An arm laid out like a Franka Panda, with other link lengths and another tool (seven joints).
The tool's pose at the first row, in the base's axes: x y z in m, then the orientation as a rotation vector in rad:
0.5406, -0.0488, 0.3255, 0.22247, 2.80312, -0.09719
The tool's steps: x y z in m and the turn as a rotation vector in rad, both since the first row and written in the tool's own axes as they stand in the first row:
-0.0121, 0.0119, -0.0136, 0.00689, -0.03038, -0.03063
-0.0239, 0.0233, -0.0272, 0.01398, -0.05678, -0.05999
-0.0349, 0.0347, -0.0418, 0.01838, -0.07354, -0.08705
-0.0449, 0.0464, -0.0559, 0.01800, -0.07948, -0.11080
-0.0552, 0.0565, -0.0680, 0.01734, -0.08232, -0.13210
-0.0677, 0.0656, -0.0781, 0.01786, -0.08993, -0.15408
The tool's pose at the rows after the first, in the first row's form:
0.5496, -0.0375, 0.3418, 0.17823, 2.77685, -0.11643
0.5582, -0.0267, 0.3580, 0.13674, 2.75371, -0.13502
0.5657, -0.0157, 0.3749, 0.09903, 2.73938, -0.14845
0.5725, -0.0043, 0.3910, 0.06580, 2.73518, -0.15373
0.5800, 0.0053, 0.4054, 0.03613, 2.73358, -0.15783
0.5900, 0.0134, 0.4186, 0.00558, 2.72696, -0.16399

